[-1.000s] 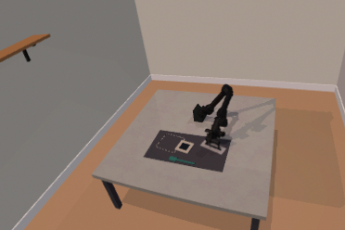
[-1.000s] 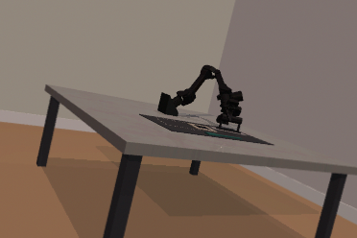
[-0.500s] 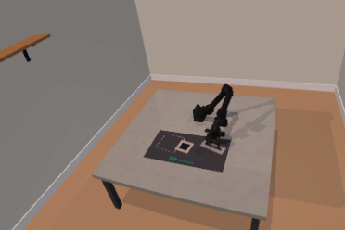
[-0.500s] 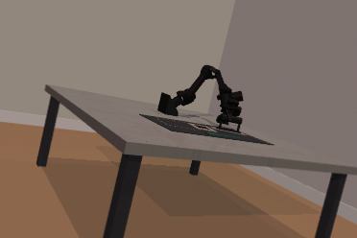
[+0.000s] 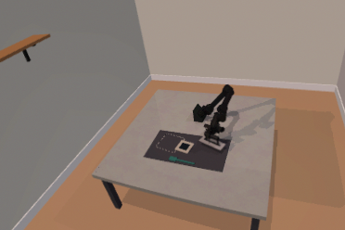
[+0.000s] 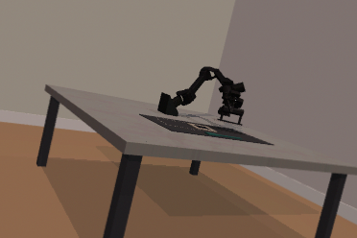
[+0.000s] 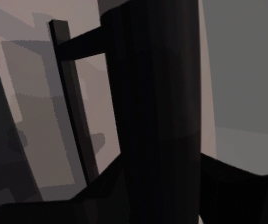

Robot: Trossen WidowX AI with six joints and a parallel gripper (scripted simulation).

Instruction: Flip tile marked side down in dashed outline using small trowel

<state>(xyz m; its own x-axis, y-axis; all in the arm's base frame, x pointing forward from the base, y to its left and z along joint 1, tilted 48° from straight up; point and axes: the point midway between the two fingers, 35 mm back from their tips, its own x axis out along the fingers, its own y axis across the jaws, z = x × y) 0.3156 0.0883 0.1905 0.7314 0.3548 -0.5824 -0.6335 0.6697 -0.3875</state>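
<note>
My gripper tip is now 160 mm to the left of the dark mat, 120 mm above it and 60 mm short of it. Round my gripper tip: green trowel 200 mm ahead, 170 mm to the right, 90 mm below; tile 190 mm to the right, 90 mm below, 50 mm ahead.
</note>
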